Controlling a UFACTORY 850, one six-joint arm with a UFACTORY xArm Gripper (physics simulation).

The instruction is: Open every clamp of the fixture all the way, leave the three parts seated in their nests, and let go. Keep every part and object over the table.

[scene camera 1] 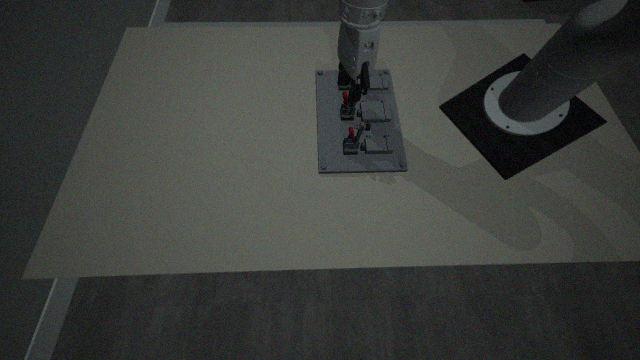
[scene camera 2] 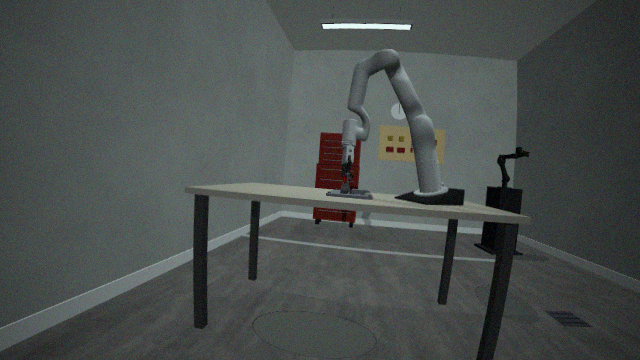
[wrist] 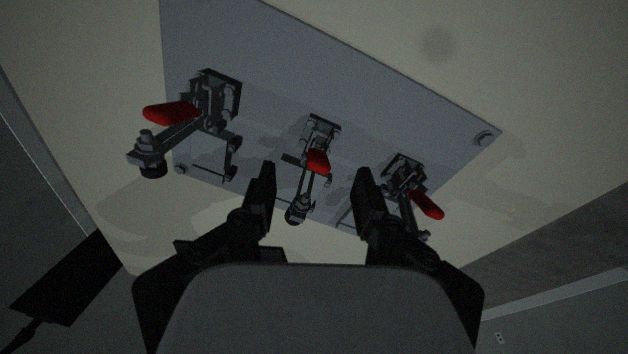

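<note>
The grey fixture plate [scene camera 1: 330,150] [scene camera 2: 331,194] [wrist: 310,60] carries three red-handled clamps. The near clamp [scene camera 1: 351,145] [wrist: 404,172], middle clamp [scene camera 1: 347,111] [wrist: 320,135] and far clamp [wrist: 212,97] have their handles and arms raised, the arms tipped up off the parts. The near part [scene camera 1: 378,144], middle part [scene camera 1: 375,111] and far part [scene camera 1: 378,82] lie in their nests. My gripper [scene camera 1: 355,86] [scene camera 2: 347,172] [wrist: 315,178] is open, its fingers apart on either side of the middle clamp's red handle, without visible contact. In scene camera 1 it hides most of the far clamp.
The fixture lies on the pale table [scene camera 1: 200,150] [scene camera 2: 280,192]. The arm's round base [scene camera 1: 500,117] [scene camera 2: 430,192] stands on a black plate [scene camera 1: 505,162] to the right of it. The near and far clamps rise on either side of my fingers in the wrist view.
</note>
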